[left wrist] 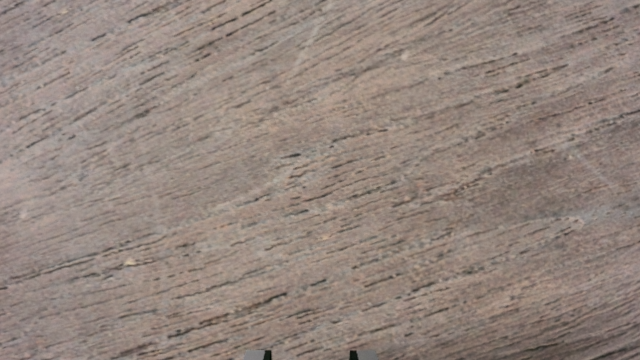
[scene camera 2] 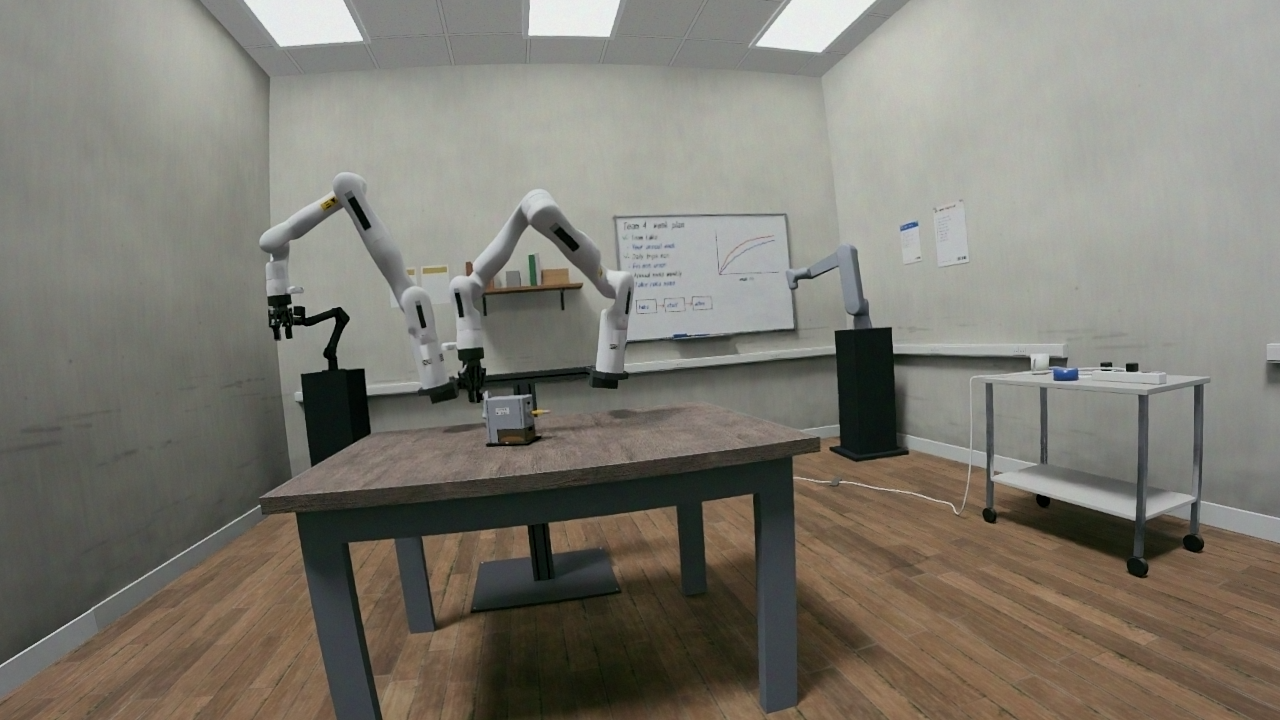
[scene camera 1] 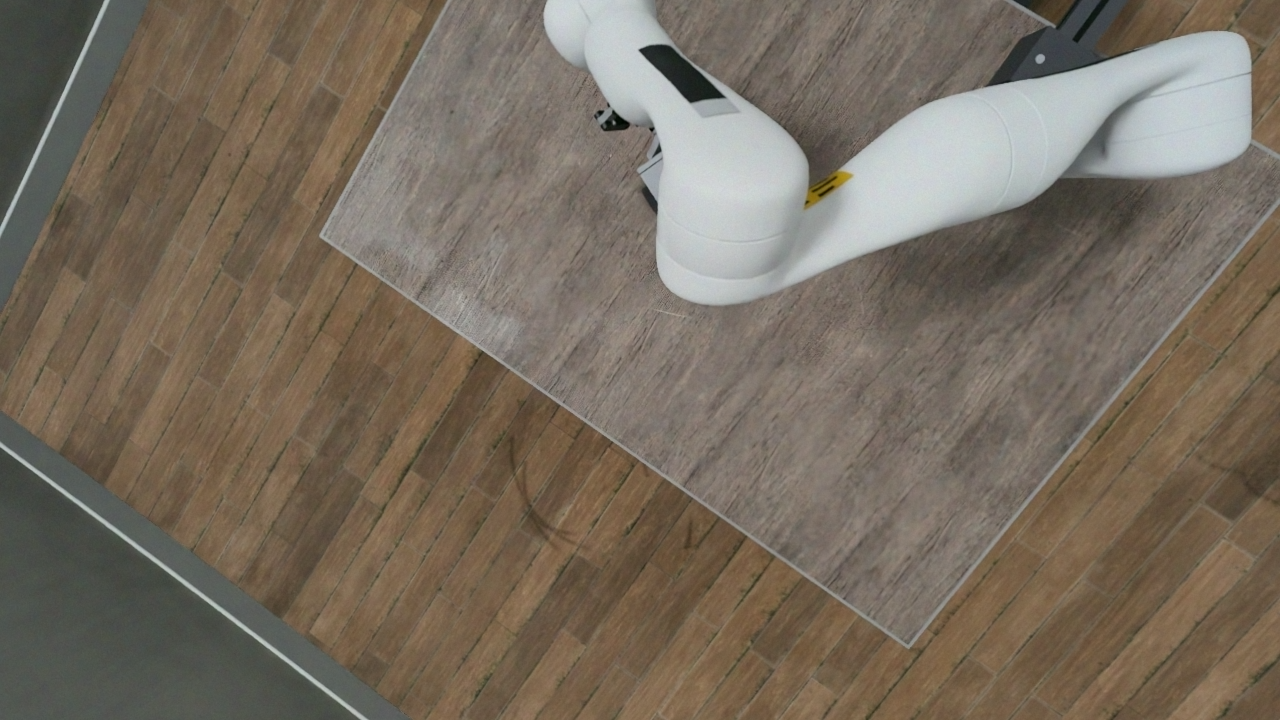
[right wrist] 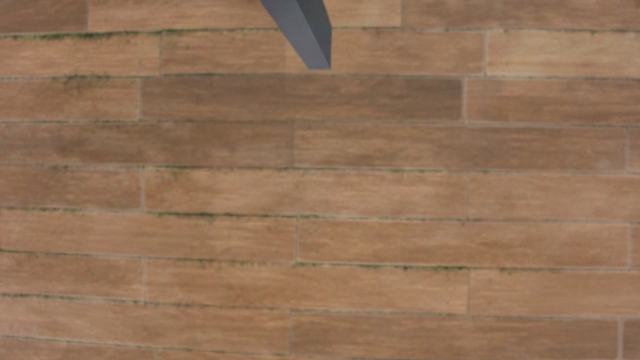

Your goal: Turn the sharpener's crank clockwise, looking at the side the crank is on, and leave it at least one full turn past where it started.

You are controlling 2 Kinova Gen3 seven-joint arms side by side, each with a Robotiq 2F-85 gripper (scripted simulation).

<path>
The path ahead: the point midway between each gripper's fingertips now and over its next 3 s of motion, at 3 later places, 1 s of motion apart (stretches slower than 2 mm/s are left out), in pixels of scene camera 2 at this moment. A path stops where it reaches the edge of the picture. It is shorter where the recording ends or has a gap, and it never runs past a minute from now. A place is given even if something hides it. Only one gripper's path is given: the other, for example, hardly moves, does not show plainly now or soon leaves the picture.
My left gripper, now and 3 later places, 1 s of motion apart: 475, 403; 469, 404; 465, 412; 464, 418
</path>
